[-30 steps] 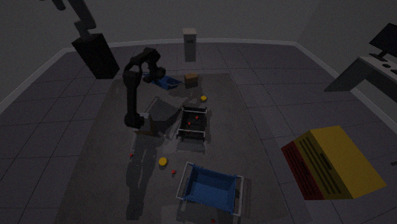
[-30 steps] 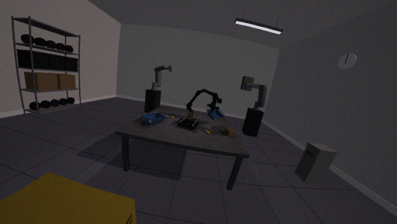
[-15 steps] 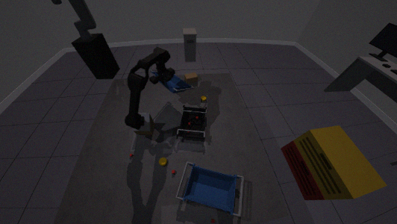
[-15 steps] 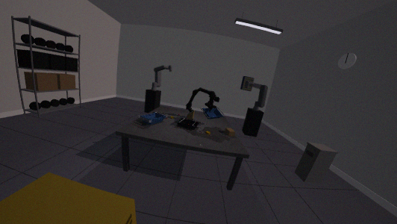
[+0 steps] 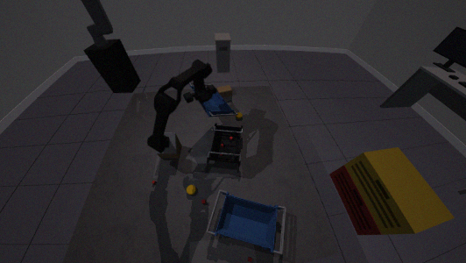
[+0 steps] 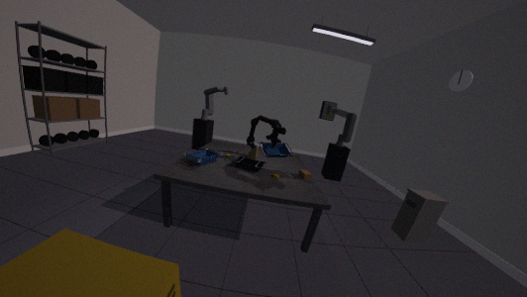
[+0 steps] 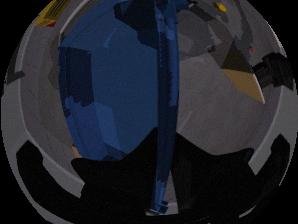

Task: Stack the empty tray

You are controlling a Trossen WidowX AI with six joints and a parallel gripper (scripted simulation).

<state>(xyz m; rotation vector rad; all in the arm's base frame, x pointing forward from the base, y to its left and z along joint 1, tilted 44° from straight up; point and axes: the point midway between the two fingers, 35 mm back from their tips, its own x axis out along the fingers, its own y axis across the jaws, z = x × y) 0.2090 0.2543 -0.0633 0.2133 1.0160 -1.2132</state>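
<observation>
Right now the blue tray is 70 mm ahead of my gripper tip and 40 mm to the left of it. Round my gripper tip: brown box 360 mm to the left, 170 mm below, 120 mm ahead.
</observation>
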